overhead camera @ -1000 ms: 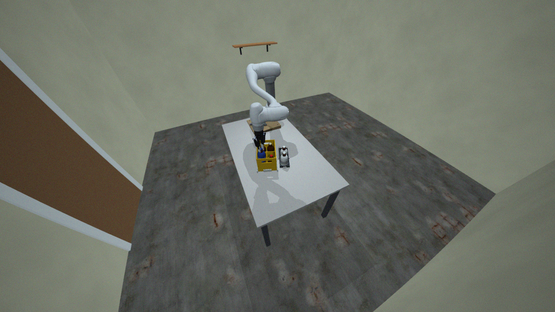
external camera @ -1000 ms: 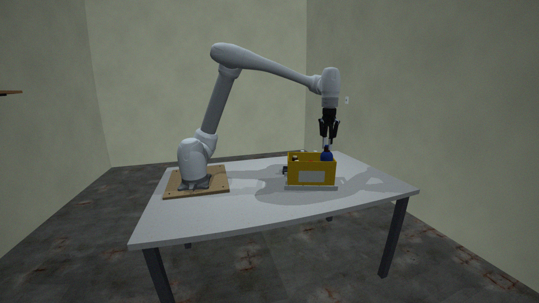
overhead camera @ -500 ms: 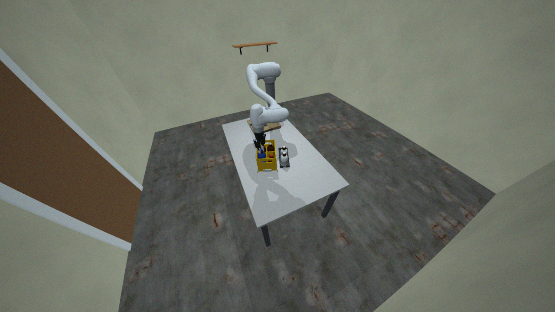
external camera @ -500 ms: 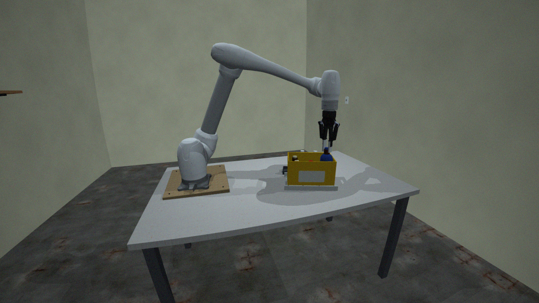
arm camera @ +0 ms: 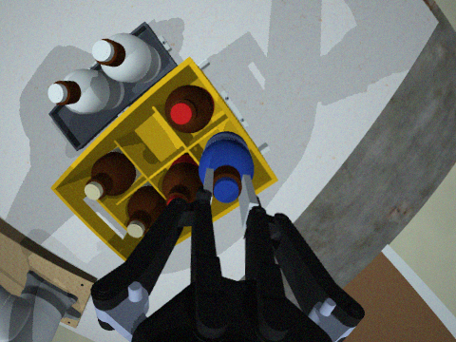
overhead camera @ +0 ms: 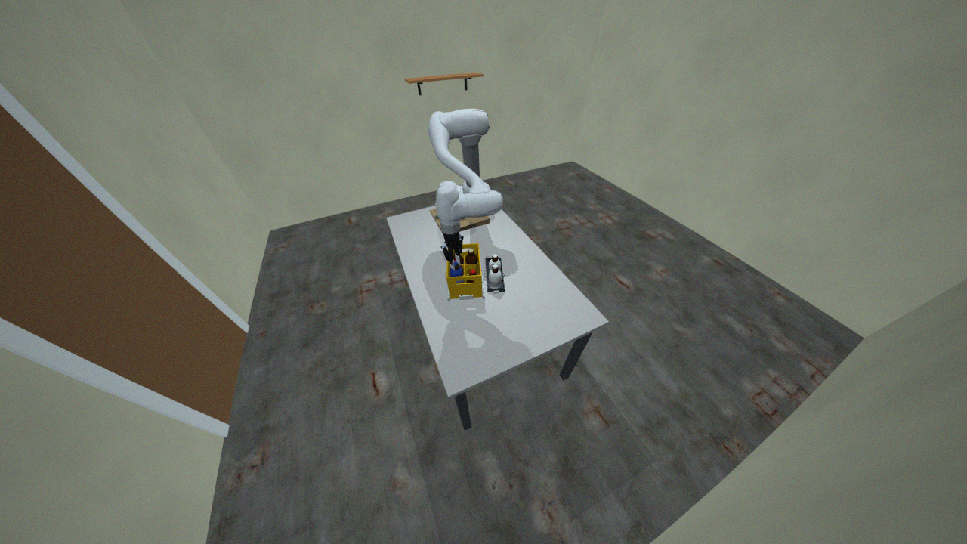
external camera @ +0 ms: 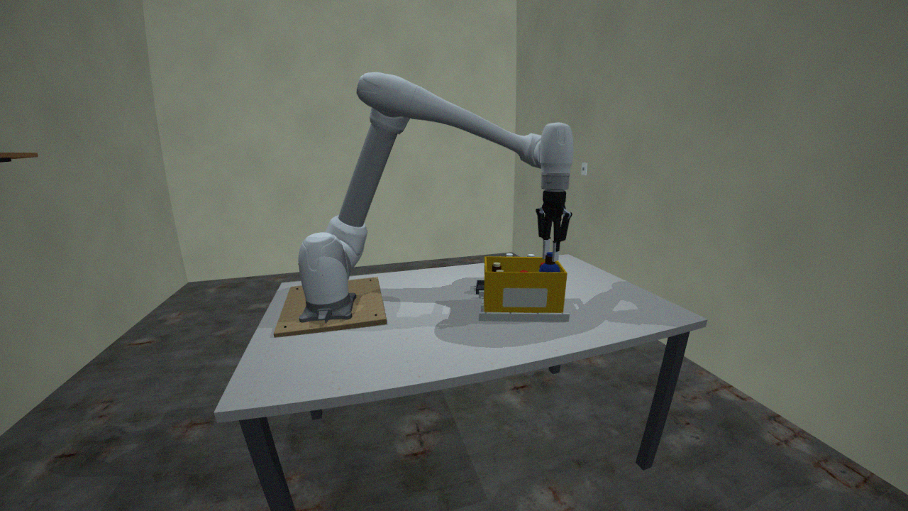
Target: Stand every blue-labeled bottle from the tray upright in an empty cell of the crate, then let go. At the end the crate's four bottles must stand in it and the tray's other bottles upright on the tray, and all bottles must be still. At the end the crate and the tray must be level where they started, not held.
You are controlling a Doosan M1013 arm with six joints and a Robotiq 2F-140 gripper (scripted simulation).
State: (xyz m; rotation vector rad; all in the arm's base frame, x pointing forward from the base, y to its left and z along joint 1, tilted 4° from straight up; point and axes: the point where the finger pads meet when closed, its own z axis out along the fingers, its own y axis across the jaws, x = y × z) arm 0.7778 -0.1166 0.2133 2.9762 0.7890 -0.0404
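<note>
Now: the blue-labeled bottle 90 mm below my hand. From my hand the other things lie so: yellow crate 80 mm behind, 60 mm to the left, 160 mm below.
</note>
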